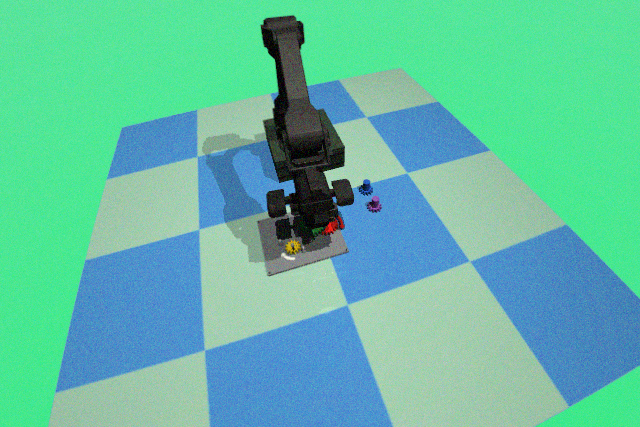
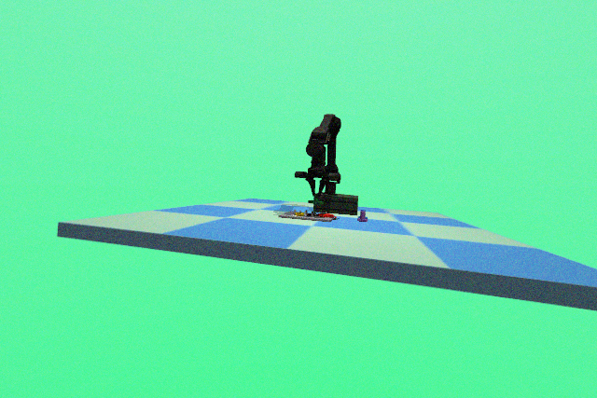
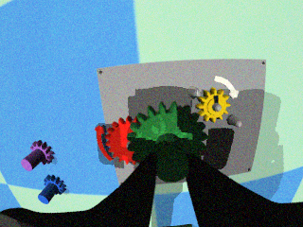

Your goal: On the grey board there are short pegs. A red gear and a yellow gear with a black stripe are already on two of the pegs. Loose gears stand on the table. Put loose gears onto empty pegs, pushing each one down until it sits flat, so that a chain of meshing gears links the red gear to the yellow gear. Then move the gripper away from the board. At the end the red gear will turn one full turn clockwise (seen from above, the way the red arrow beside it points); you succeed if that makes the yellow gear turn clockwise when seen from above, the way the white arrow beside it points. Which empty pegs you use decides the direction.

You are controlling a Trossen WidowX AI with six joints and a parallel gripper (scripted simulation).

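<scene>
Right now my gripper tip is 70 mm above the red gear, 40 mm to the right of it and 20 mm past it. The rest, counted from my gripper tip: white arrow: 90 mm to the right, 80 mm below, 20 mm ahead; then red arrow: 80 mm to the left, 80 mm below, 10 mm behind; then green gear: 10 mm below.
</scene>
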